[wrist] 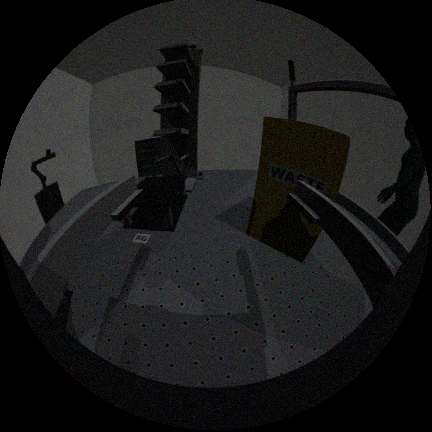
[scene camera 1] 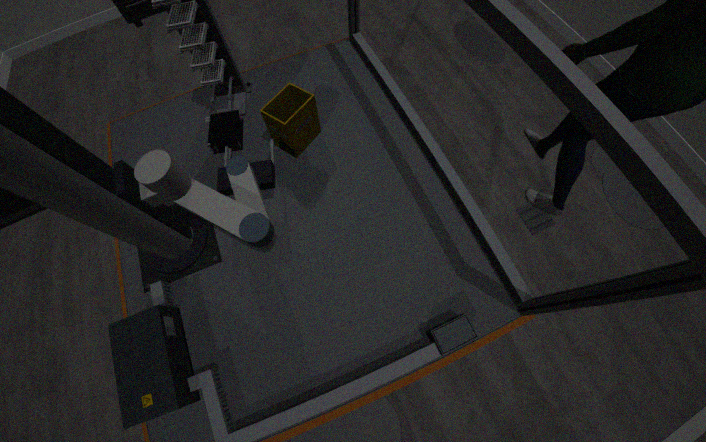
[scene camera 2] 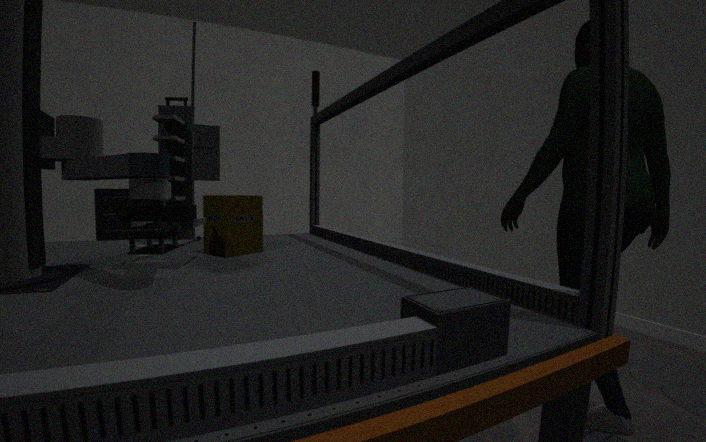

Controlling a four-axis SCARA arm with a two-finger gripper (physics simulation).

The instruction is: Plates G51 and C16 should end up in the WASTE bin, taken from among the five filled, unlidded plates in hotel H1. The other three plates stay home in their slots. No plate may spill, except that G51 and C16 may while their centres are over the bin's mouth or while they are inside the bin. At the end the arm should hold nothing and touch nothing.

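Places are measured from the arm's base along level axes (x ahead, y right, z down), in metres.
Pixels of known places: gripper, fingertip midpoint: (wrist: 217,182) (scene camera 1: 249,144); arm's base, link origin: (scene camera 1: 177,241) (scene camera 2: 5,284).
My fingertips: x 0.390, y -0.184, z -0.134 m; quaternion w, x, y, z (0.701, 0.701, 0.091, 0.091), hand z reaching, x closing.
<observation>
For each thing: its top centre in the pictures, then the offset to it from my fingertips.
- yellow WASTE bin, top centre: (wrist: 309,132) (scene camera 2: 233,195) (scene camera 1: 287,102) dy -0.048, dx +0.178, dz -0.078 m
- RG tag, top centre: (wrist: 140,237) dy -0.085, dx -0.116, dz +0.121 m
- grey box, top centre: (scene camera 2: 456,298) (scene camera 1: 454,334) dy +0.851, dx +0.360, dz +0.047 m
Hotel H1, seemingly the tall dark rack (scene camera 1: 220,52) (scene camera 2: 189,130) (wrist: 196,110), stands at the back with stacked shelves. Pale gridded plates (scene camera 1: 192,35) (scene camera 1: 212,71) sit on its shelves in scene camera 1; their labels cannot be read, so G51 and C16 cannot be told apart. The yellow WASTE bin (scene camera 1: 302,127) (scene camera 2: 233,226) (wrist: 300,150) stands right of the rack; its inside looks dark. My gripper (scene camera 1: 249,145) (wrist: 217,182) is open and empty, low over the deck, in front of the rack. In the wrist view its right finger overlaps the bin; contact cannot be told.
A low black stand (scene camera 1: 225,130) (wrist: 155,157) lies between gripper and rack, behind an "RG" tag (wrist: 141,238). A grey box (scene camera 1: 453,334) (scene camera 2: 455,325) sits at the front corner. A person (scene camera 1: 567,161) (scene camera 2: 643,104) (wrist: 410,180) stands beyond the right fence.
</observation>
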